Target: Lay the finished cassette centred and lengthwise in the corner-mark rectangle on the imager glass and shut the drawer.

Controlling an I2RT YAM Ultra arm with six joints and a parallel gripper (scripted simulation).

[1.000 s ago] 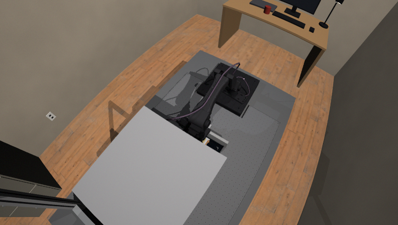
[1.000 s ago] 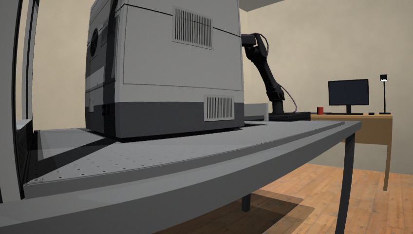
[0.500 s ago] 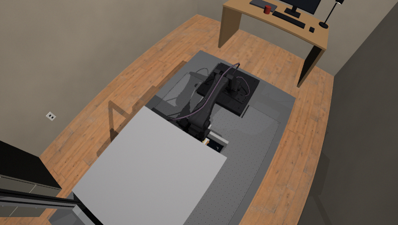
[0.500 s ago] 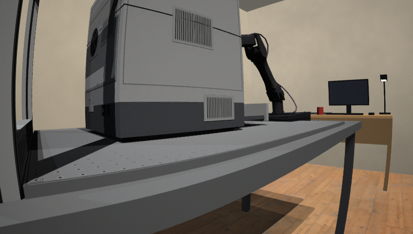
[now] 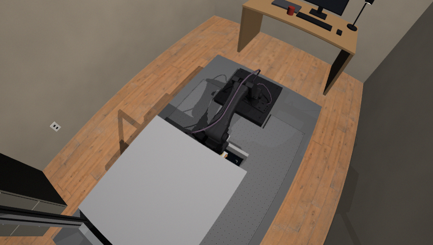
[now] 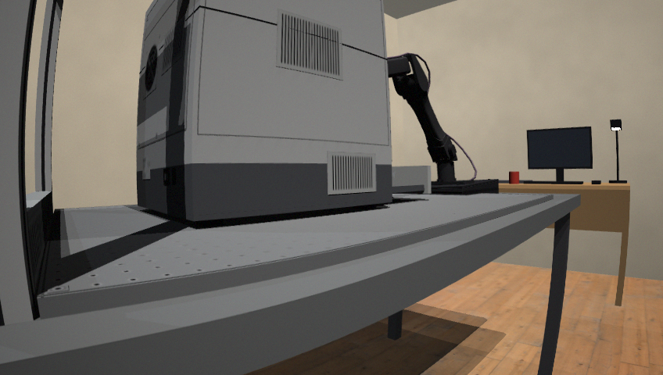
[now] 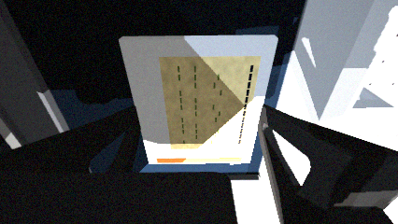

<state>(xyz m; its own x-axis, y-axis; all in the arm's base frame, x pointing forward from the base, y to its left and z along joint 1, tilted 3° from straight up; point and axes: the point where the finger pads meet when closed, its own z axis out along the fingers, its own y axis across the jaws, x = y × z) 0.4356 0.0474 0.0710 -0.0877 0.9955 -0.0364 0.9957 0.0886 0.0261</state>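
Now: hand 3 cm short of the drawer and 3 cm above it. Also, from my hand: finished cassette: right at my hand.
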